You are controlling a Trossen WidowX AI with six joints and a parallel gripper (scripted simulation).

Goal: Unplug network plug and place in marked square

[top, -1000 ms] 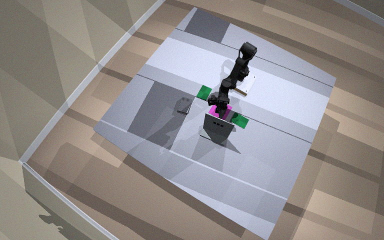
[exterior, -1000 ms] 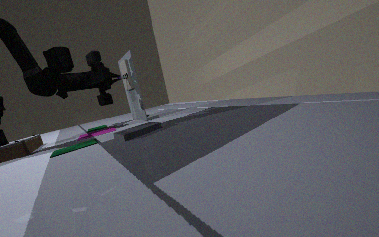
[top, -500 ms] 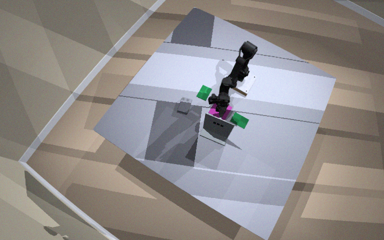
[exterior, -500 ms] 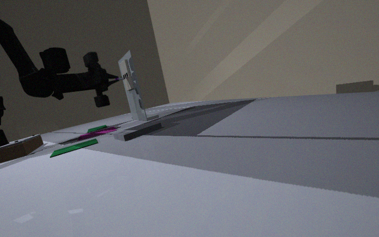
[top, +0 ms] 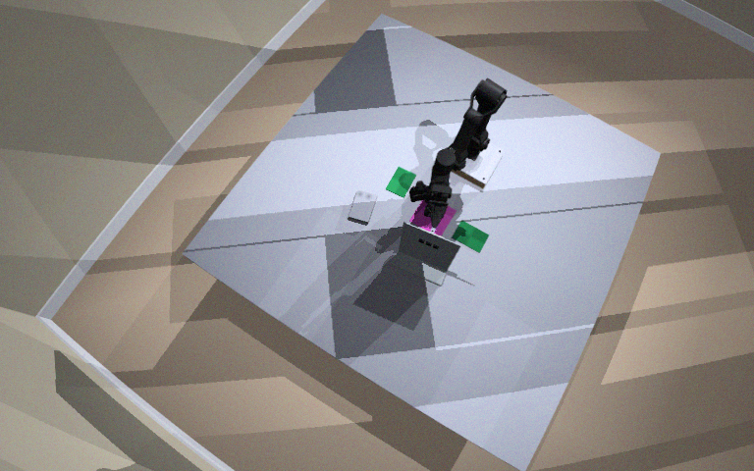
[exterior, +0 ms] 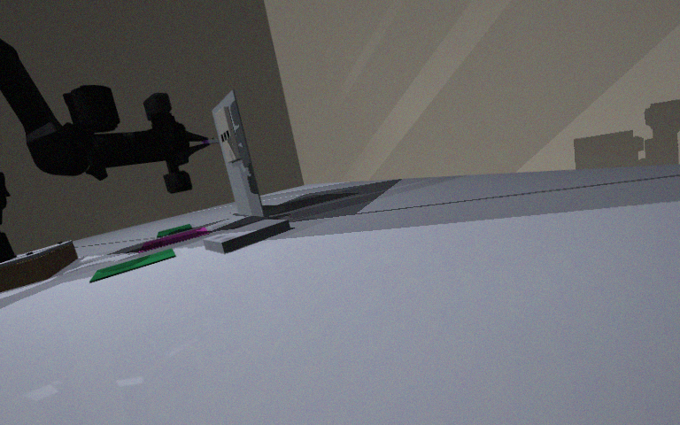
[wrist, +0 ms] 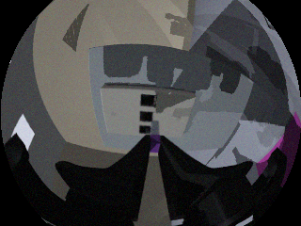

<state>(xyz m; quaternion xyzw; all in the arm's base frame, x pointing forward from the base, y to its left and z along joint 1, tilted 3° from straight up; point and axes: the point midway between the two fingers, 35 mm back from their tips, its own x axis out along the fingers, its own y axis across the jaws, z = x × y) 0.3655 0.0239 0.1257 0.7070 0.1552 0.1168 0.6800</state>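
The upright grey panel is 6 cm below my gripper tip, 6 cm ahead of it and 1 cm to the left of it.
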